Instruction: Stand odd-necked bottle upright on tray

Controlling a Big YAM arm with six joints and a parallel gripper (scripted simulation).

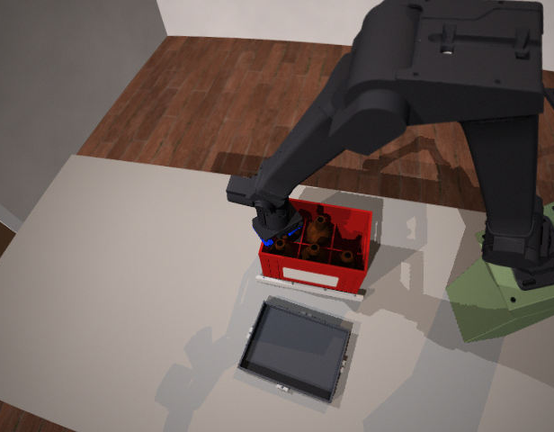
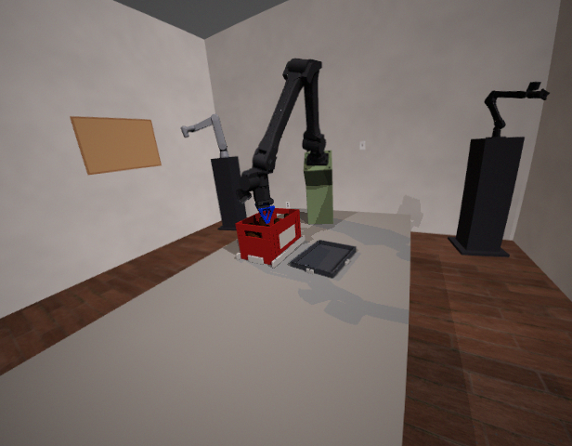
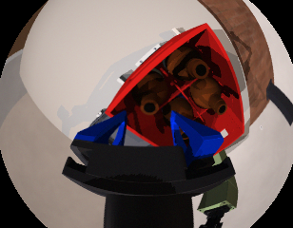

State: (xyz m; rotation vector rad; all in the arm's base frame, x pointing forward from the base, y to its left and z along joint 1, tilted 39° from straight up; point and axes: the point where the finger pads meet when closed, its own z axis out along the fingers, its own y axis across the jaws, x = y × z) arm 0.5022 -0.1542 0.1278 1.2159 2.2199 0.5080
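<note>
Right now my hand is 100 mm above the brown bottle. From my hand the other things lie so: dark grey tray (40 mm behind, 240 mm to the left, 180 mm below); crate (100 mm behind, 30 mm to the right, 110 mm below).
</note>
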